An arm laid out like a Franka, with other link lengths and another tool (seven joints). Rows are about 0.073 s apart.
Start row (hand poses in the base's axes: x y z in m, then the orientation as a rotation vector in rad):
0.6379, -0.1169, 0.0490, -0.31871, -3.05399, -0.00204
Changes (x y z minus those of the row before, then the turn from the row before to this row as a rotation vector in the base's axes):
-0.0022, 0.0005, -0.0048, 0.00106, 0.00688, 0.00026
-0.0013, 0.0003, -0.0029, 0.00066, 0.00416, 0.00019
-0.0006, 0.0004, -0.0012, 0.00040, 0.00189, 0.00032
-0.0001, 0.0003, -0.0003, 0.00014, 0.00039, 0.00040
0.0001, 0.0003, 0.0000, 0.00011, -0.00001, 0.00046
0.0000, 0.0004, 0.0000, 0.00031, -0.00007, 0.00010
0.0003, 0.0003, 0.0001, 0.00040, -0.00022, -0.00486
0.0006, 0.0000, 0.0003, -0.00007, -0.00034, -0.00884
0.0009, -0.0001, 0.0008, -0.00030, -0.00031, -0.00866
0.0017, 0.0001, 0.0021, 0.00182, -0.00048, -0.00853
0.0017, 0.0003, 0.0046, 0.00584, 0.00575, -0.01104
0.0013, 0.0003, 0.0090, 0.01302, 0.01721, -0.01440
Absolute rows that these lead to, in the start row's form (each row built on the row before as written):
0.6357, -0.1164, 0.0442, -0.31758, -3.04712, -0.00254
0.6344, -0.1161, 0.0413, -0.31685, -3.04297, -0.00287
0.6338, -0.1157, 0.0401, -0.31615, -3.04111, -0.00316
0.6337, -0.1154, 0.0398, -0.31549, -3.04077, -0.00329
0.6338, -0.1151, 0.0398, -0.31478, -3.04084, -0.00343
0.6338, -0.1147, 0.0398, -0.31461, -3.04089, -0.00391
0.6341, -0.1144, 0.0399, -0.32199, -3.04030, -0.00487
0.6347, -0.1144, 0.0402, -0.33547, -3.03920, -0.00539
0.6356, -0.1145, 0.0410, -0.34868, -3.03807, -0.00554
0.6373, -0.1144, 0.0431, -0.36155, -3.03685, -0.00893
0.6390, -0.1141, 0.0477, -0.37722, -3.02849, -0.01743
0.6403, -0.1138, 0.0567, -0.39601, -3.00718, -0.03469

